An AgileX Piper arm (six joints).
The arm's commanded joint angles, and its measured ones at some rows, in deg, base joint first. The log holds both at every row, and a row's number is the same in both.
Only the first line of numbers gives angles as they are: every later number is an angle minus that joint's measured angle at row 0.
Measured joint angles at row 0:
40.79 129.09 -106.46 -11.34 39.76 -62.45
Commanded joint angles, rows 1 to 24:
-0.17 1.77 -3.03 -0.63 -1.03 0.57
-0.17 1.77 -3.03 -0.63 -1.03 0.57
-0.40 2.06 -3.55 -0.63 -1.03 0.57
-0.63 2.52 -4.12 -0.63 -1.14 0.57
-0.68 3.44 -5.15 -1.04 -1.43 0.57
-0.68 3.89 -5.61 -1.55 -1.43 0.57
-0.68 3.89 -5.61 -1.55 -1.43 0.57
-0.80 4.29 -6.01 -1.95 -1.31 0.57
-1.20 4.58 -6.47 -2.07 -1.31 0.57
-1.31 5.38 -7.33 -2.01 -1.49 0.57
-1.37 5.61 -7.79 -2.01 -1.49 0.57
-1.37 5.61 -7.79 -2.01 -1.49 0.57
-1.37 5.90 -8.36 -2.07 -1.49 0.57
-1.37 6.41 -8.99 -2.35 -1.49 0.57
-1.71 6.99 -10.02 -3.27 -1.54 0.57
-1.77 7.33 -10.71 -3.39 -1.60 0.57
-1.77 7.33 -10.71 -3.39 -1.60 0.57
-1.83 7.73 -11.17 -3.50 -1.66 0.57
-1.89 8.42 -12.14 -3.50 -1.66 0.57
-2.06 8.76 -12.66 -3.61 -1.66 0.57
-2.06 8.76 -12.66 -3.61 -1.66 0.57
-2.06 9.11 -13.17 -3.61 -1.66 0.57
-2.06 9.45 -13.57 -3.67 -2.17 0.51
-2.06 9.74 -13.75 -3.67 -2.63 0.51
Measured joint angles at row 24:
-1.89 9.62 -12.49 -2.87 -0.11 0.17
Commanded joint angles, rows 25 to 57:
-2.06 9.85 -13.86 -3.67 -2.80 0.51
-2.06 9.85 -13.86 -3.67 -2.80 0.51
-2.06 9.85 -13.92 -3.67 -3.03 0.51
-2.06 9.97 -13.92 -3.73 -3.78 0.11
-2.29 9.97 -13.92 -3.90 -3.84 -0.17
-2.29 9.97 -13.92 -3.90 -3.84 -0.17
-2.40 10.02 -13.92 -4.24 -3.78 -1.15
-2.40 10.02 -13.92 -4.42 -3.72 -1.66
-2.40 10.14 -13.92 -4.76 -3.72 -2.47
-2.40 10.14 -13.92 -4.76 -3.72 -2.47
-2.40 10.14 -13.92 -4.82 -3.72 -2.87
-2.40 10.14 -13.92 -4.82 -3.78 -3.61
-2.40 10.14 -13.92 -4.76 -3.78 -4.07
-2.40 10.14 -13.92 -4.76 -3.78 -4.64
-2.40 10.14 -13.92 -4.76 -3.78 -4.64
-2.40 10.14 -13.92 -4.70 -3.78 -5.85
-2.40 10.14 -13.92 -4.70 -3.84 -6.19
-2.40 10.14 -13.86 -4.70 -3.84 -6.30
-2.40 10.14 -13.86 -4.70 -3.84 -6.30
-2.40 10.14 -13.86 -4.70 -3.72 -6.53
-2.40 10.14 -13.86 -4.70 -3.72 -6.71
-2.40 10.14 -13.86 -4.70 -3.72 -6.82
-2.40 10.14 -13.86 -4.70 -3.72 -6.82
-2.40 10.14 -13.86 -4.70 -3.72 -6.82
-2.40 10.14 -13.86 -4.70 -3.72 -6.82
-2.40 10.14 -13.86 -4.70 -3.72 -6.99
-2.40 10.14 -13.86 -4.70 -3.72 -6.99
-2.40 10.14 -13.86 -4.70 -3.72 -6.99
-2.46 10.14 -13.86 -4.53 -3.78 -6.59
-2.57 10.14 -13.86 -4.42 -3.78 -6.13
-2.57 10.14 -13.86 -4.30 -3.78 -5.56
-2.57 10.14 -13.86 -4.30 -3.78 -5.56
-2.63 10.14 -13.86 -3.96 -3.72 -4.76
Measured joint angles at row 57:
-2.29 10.77 -13.12 -4.07 -1.77 -5.90
